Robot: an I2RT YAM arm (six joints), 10 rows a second.
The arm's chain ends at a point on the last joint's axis. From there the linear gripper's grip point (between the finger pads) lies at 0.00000 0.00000 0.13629 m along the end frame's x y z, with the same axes.
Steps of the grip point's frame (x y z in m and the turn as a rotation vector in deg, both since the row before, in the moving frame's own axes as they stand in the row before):
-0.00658, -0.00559, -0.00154, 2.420, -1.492, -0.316
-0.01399, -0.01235, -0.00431, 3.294, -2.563, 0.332
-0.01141, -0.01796, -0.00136, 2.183, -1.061, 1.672
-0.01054, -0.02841, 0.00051, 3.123, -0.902, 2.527
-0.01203, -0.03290, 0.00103, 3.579, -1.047, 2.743
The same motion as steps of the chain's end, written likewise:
-0.00302, 0.00015, -0.00137, 2.420, -1.492, -0.316
-0.00792, -0.00450, -0.00395, 3.294, -2.563, 0.332
-0.00896, -0.01273, -0.00124, 2.183, -1.061, 1.672
-0.00856, -0.02094, 0.00073, 3.123, -0.902, 2.527
-0.00975, -0.02434, 0.00132, 3.579, -1.047, 2.743

